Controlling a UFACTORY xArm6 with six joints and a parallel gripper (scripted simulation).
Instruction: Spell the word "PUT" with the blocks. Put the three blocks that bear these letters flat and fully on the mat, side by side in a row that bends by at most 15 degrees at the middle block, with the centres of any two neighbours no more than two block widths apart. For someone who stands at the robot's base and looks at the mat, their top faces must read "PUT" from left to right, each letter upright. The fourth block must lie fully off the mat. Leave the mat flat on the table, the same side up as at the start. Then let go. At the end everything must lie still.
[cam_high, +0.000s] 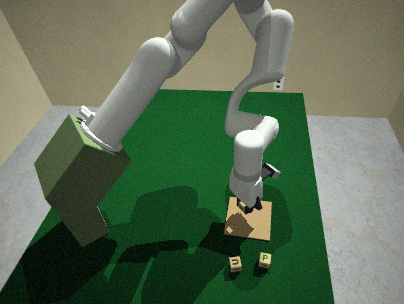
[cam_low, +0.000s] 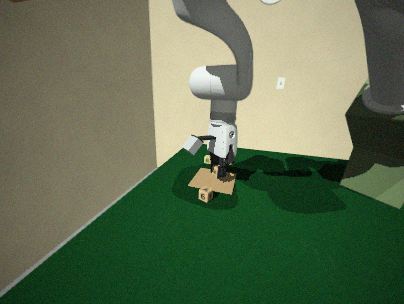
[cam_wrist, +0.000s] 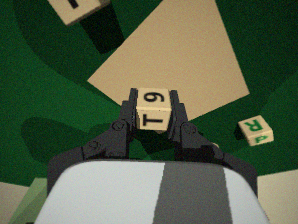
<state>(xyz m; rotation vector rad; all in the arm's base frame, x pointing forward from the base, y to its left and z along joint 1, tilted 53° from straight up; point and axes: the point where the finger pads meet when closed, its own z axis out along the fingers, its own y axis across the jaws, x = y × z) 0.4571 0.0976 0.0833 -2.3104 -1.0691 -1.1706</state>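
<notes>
The mat is 20 mm ahead of my hand, 10 mm to the right of it and 50 mm below it. Also, from my hand: P block 110 mm ahead, 130 mm to the right, 40 mm below.
</notes>
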